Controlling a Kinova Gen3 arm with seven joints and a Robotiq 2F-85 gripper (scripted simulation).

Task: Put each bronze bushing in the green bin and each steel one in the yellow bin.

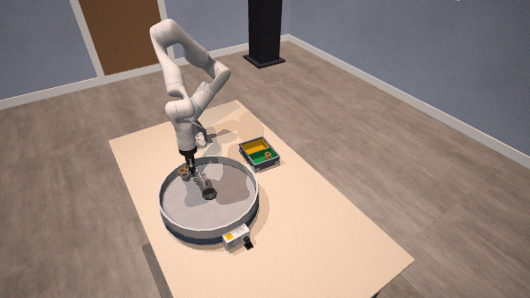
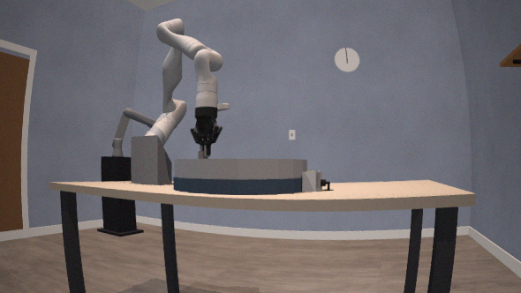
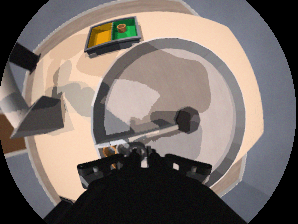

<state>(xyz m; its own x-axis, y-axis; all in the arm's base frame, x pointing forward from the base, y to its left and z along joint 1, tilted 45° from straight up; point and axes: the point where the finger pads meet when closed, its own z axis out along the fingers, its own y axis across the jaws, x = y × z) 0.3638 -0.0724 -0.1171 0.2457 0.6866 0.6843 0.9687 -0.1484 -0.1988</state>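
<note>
The bin is 370 mm to the left of my hand, 100 mm below it and 30 mm behind it. The rest, counted from my hand: grey turntable (110 mm ahead, 70 mm below, 20 mm to the left).
</note>
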